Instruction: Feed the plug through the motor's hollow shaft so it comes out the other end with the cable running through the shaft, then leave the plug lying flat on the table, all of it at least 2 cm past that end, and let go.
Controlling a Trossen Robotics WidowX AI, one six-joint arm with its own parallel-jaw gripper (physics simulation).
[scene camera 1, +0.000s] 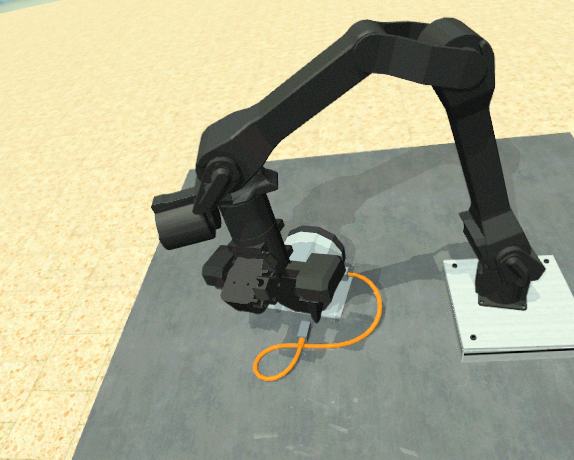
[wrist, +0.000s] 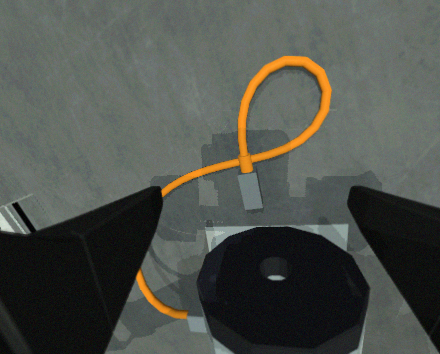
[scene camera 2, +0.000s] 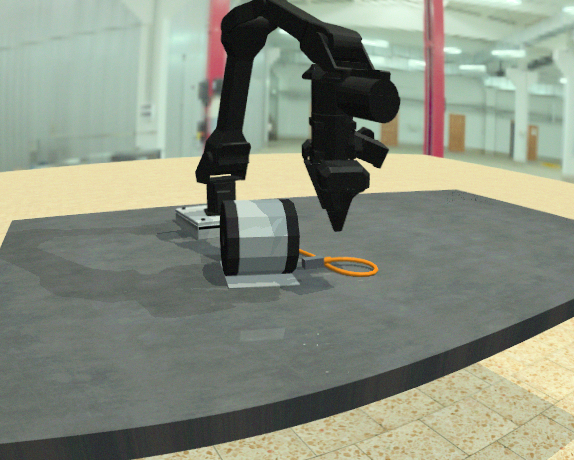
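Seen in the pictures: gripper, fingertip midpoint: (scene camera 1: 288, 315) (wrist: 254, 195) (scene camera 2: 331, 219); arm's base, link origin: (scene camera 1: 501, 291).
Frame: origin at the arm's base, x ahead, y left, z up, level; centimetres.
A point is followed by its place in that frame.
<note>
The grey plug (scene camera 1: 304, 330) {z -1.6, x 27.3, y 9.9 cm} (scene camera 2: 313, 262) {z -2.1, x 28.2, y 9.5 cm} (wrist: 250, 191) {z -1.6, x 27.5, y 9.7 cm} lies on the table just outside one end of the motor, pointing at it. The motor (scene camera 1: 316, 242) {z 6.9, x 26.8, y -0.2 cm} (scene camera 2: 262, 230) {z 4.2, x 33.3, y 0.8 cm} (wrist: 285, 320) {z 5.8, x 29.1, y 5.8 cm} is a light drum with black end caps; the shaft hole (wrist: 275, 268) {z 1.1, x 28.8, y 4.8 cm} shows in the near cap in the wrist view. The orange cable (scene camera 1: 380, 305) {z -0.1, x 16.8, y 4.8 cm} (scene camera 2: 355, 274) {z -2.7, x 33.1, y 14.2 cm} (wrist: 327, 92) {z -2.5, x 33.2, y 15.8 cm} loops behind the plug, crosses itself close to it, and runs round to the motor's side. My gripper (scene camera 1: 286, 315) {z 4.2, x 28.2, y 11.9 cm} (scene camera 2: 338, 230) {z 4.2, x 28.2, y 11.9 cm} (wrist: 254, 195) {z 4.2, x 28.2, y 11.9 cm} is open and empty, above the plug, its fingers wide to either side.
The motor stands on a pale base plate (scene camera 1: 341, 305) {z -2.9, x 23.2, y 3.4 cm} (scene camera 2: 262, 282) {z -2.8, x 33.2, y 0.9 cm} (wrist: 340, 235) {z -2.9, x 34.2, y 4.6 cm}. A small grey block (wrist: 197, 324) {z 3.0, x 22.8, y 1.3 cm} at the motor's side bears the cable's other end. The arm's white mounting plate (scene camera 1: 500, 327) {z 0.2, x 0.3, y 6.7 cm} (scene camera 2: 187, 220) {z -1.1, x 1.2, y -6.9 cm} is on the table (scene camera 1: 200, 400) {z -3.1, x 39.3, y 23.0 cm} (scene camera 2: 150, 370) {z -3.1, x 55.3, y -14.5 cm} beyond the cable.
</note>
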